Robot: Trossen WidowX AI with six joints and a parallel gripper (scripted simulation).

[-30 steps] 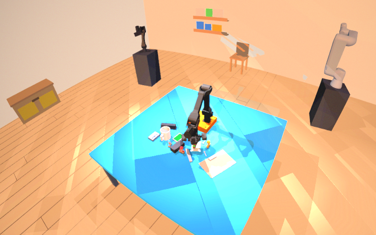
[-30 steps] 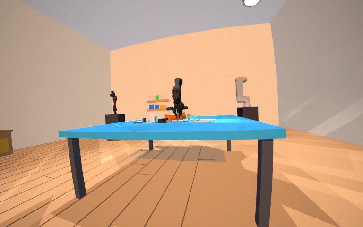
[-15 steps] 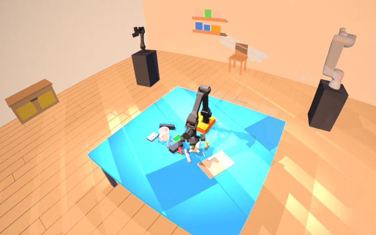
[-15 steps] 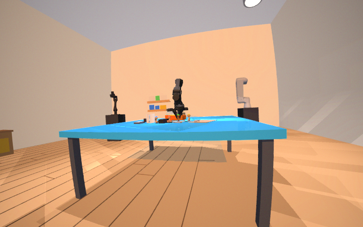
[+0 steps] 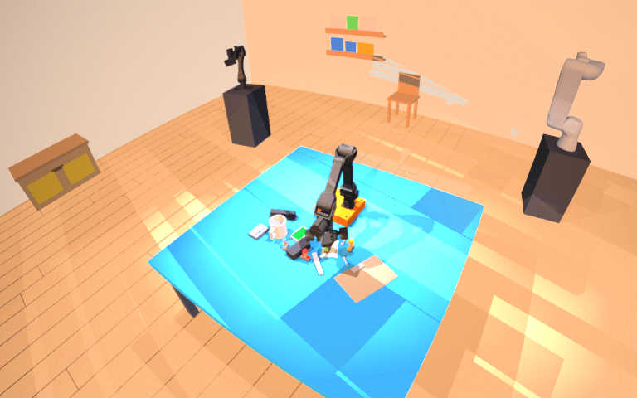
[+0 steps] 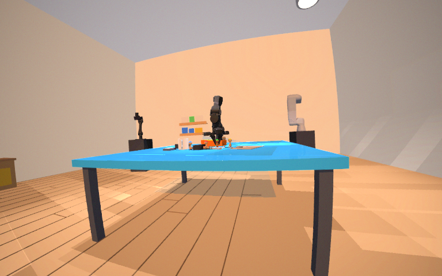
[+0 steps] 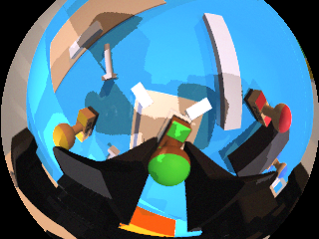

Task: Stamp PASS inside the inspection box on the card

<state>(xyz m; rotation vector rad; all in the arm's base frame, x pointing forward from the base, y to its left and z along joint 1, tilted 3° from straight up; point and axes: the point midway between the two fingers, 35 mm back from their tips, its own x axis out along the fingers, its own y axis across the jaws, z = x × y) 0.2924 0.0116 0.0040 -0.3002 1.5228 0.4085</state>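
The green-knobbed stamp lies right at my gripper tip. Round my gripper tip: yellow-knobbed stamp 100 mm to the left, 50 mm behind; then red-knobbed stamp 90 mm ahead, 70 mm to the right; then dark block 120 mm to the right, 60 mm ahead, 10 mm below.
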